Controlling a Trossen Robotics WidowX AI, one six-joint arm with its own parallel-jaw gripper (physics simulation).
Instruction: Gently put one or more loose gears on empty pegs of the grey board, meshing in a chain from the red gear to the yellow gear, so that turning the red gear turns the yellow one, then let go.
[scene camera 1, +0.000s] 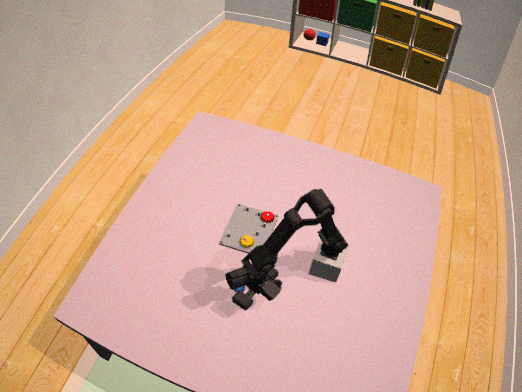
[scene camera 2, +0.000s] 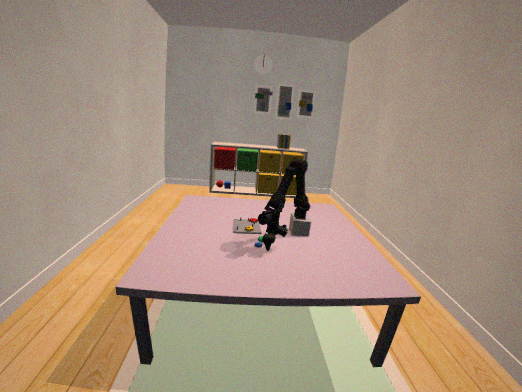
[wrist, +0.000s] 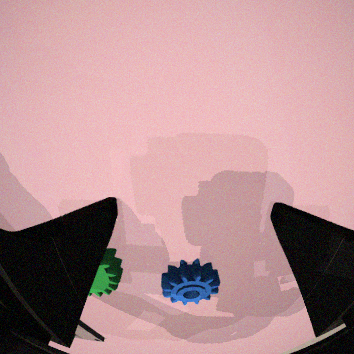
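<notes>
The grey board lies on the table with several bare pegs. The red gear and the yellow gear sit on it, apart from each other. A small blue gear lies loose on the table. A green gear lies near it, partly behind a finger in the wrist view and hidden under the arm in scene camera 1. My gripper is open and empty above the table, its fingers on either side of the blue gear in the wrist view.
The arm's grey base block stands right of the board. The pink table top carries everything. A shelf unit with coloured bins stands at the far wall, well beyond the table.
</notes>
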